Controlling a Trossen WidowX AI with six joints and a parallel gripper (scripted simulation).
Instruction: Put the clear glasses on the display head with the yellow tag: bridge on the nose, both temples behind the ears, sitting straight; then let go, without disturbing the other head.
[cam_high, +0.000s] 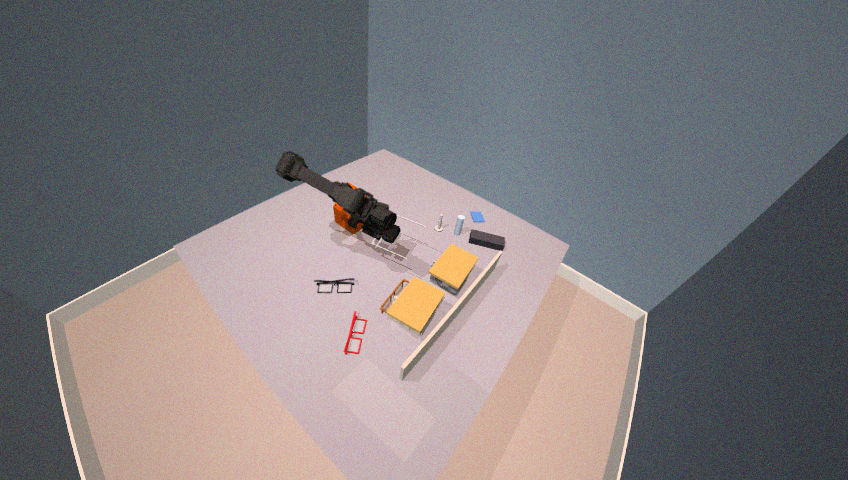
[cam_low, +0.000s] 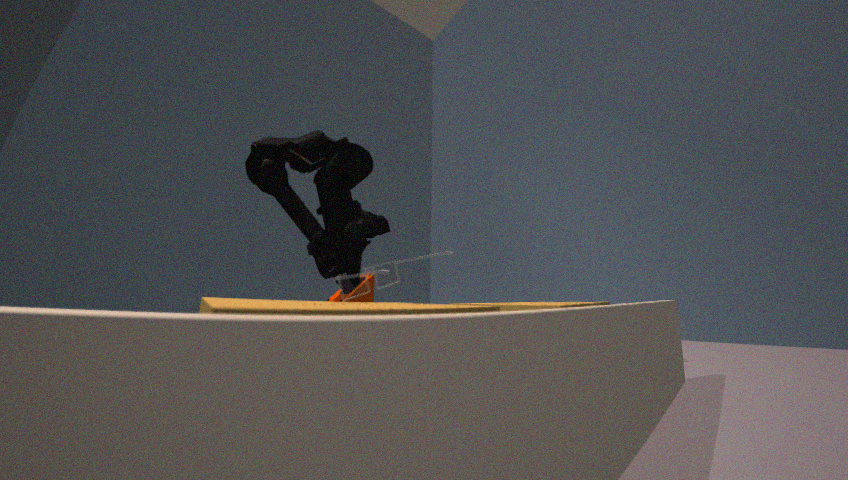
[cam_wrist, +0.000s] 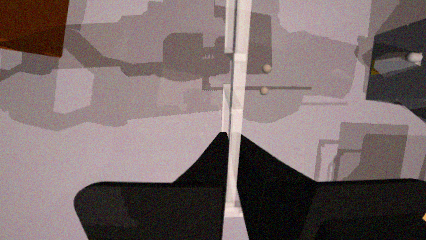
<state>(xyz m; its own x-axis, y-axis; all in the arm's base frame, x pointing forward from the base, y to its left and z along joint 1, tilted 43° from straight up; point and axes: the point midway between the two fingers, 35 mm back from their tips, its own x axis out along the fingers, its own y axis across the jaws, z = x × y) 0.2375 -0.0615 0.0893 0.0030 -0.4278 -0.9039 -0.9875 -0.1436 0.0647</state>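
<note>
Now: gripper tip 250 mm short of the grey display head, 100 mm to the right of it and 80 mm above it. From my gripper tip the other things lie so: long low wall 370 mm ahead, 80 mm below, 10 mm to the right; small stand 340 mm to the left, 110 mm below, 70 mm ahead; black box 410 mm to the left, 290 mm ahead, 120 mm below.
</note>
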